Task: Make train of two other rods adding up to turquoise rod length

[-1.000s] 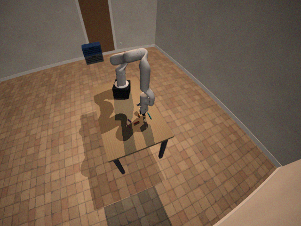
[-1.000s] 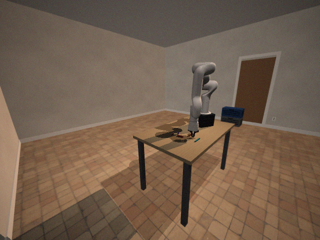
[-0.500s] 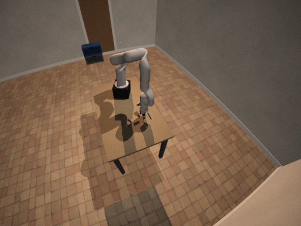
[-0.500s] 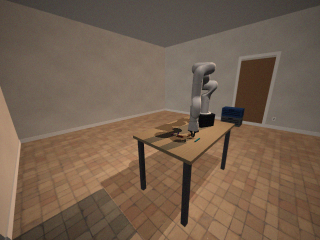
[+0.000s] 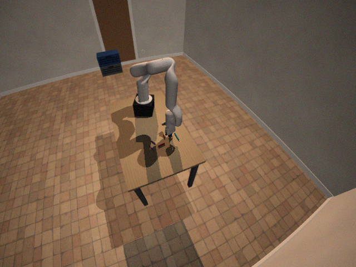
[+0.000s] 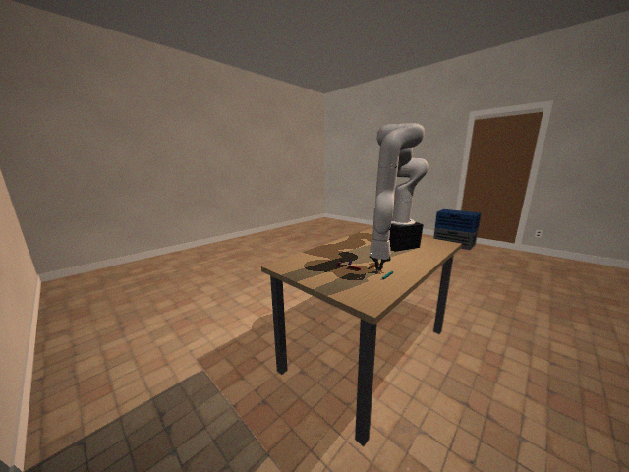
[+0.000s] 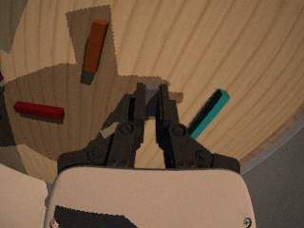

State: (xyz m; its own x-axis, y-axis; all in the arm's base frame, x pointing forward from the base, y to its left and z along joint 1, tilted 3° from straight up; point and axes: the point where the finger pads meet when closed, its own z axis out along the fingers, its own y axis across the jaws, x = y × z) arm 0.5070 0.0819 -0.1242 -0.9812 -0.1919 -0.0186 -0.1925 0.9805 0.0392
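Now: the orange rod 5 cm to the right of my hand, 3 cm behind it and 2 cm below it. Round my hand: grey rod (2 cm below); turquoise rod (6 cm to the left, 3 cm ahead, 2 cm below); red rod (12 cm to the right, 5 cm ahead, 2 cm below).
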